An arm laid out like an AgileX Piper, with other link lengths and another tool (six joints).
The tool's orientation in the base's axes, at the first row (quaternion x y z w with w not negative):
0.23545, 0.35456, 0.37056, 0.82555
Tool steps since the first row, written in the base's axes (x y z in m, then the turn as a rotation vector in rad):
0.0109, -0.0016, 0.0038, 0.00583, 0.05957, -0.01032
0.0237, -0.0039, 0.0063, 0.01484, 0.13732, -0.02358
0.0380, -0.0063, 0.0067, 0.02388, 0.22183, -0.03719
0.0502, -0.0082, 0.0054, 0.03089, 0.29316, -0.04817
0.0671, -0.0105, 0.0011, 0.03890, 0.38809, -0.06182
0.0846, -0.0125, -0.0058, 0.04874, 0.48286, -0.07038
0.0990, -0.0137, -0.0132, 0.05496, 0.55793, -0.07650
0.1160, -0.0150, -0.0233, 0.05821, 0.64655, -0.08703
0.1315, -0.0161, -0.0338, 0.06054, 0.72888, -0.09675
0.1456, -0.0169, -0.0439, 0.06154, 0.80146, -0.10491
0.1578, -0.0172, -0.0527, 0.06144, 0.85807, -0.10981
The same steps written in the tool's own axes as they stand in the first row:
0.0024, -0.0034, 0.0109, 0.05340, 0.02729, -0.00966
0.0056, -0.0088, 0.0225, 0.12367, 0.06242, -0.02106
0.0104, -0.0164, 0.0339, 0.19936, 0.10146, -0.03352
0.0152, -0.0239, 0.0426, 0.26275, 0.13502, -0.04418
0.0232, -0.0356, 0.0530, 0.34608, 0.18090, -0.05875
0.0327, -0.0491, 0.0622, 0.42807, 0.22918, -0.06867
0.0417, -0.0611, 0.0685, 0.49200, 0.26855, -0.07731
0.0529, -0.0760, 0.0752, 0.56688, 0.31470, -0.09272
0.0637, -0.0904, 0.0804, 0.63610, 0.35793, -0.10752
0.0739, -0.1038, 0.0848, 0.69645, 0.39677, -0.12110
0.0830, -0.1151, 0.0885, 0.74250, 0.42840, -0.13144

